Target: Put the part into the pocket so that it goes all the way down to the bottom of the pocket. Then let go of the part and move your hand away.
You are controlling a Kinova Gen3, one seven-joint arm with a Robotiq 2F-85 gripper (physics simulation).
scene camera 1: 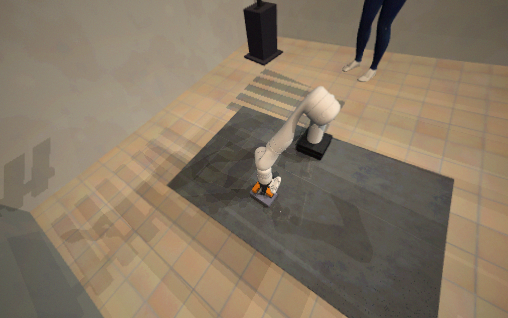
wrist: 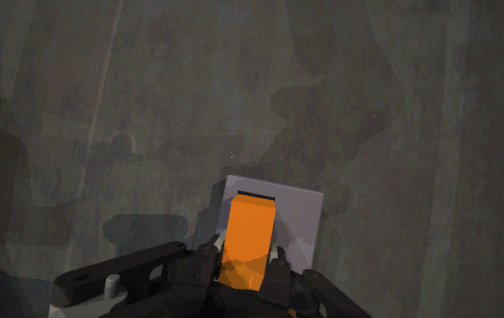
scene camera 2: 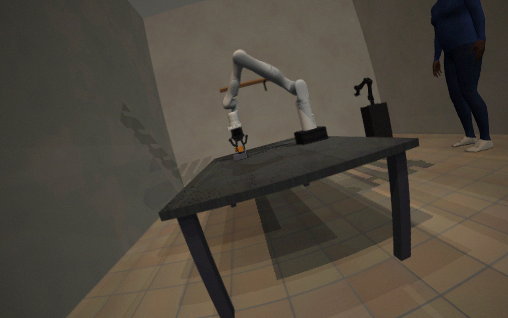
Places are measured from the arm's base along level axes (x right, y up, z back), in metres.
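Where they show: gripper, fingertip midpoint: (scene camera 1: pixel 266 191) (wrist: pixel 248 245) (scene camera 2: pixel 241 151); arm's base, link origin: (scene camera 1: pixel 314 138) (scene camera 2: pixel 309 129).
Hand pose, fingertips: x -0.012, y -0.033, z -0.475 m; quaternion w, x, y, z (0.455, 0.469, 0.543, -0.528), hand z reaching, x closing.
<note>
Things, the pixels of their centre, and the offset from my fingertips. Level surfaces: height alone.
- orange part, body centre: (wrist: pixel 262 276) (scene camera 1: pixel 262 191) (scene camera 2: pixel 238 149) dx +0.011, dy +0.018, dz -0.016 m
- grey-purple block, body centre: (wrist: pixel 261 252) (scene camera 1: pixel 263 194) (scene camera 2: pixel 240 155) dx +0.013, dy -0.028, dz -0.016 m
- dark table top, surface height: dy -0.046 m
The orange part (scene camera 1: pixel 270 192) (scene camera 2: pixel 240 149) (wrist: pixel 252 220) is between the fingers of my gripper (scene camera 1: pixel 264 190) (scene camera 2: pixel 238 145) (wrist: pixel 248 245), which is shut on it. The part lines up with the pocket of the grey-purple block (scene camera 1: pixel 264 200) (scene camera 2: pixel 240 156) (wrist: pixel 300 212). In the wrist view a thin dark strip of the pocket (wrist: pixel 256 195) shows past the part's far end. The orange part stands up above the block's top face. Its lower end and the pocket's bottom are hidden, so I cannot tell how deep it sits.
The block rests on the dark table top (scene camera 1: pixel 320 220) (scene camera 2: pixel 300 165) (wrist: pixel 165 75), near one edge. The arm's black base (scene camera 1: pixel 314 144) (scene camera 2: pixel 311 135) stands on the same table. A black pedestal (scene camera 1: pixel 261 31) (scene camera 2: pixel 376 120) and a person (scene camera 1: pixel 382 30) (scene camera 2: pixel 459 65) are beyond the table.
</note>
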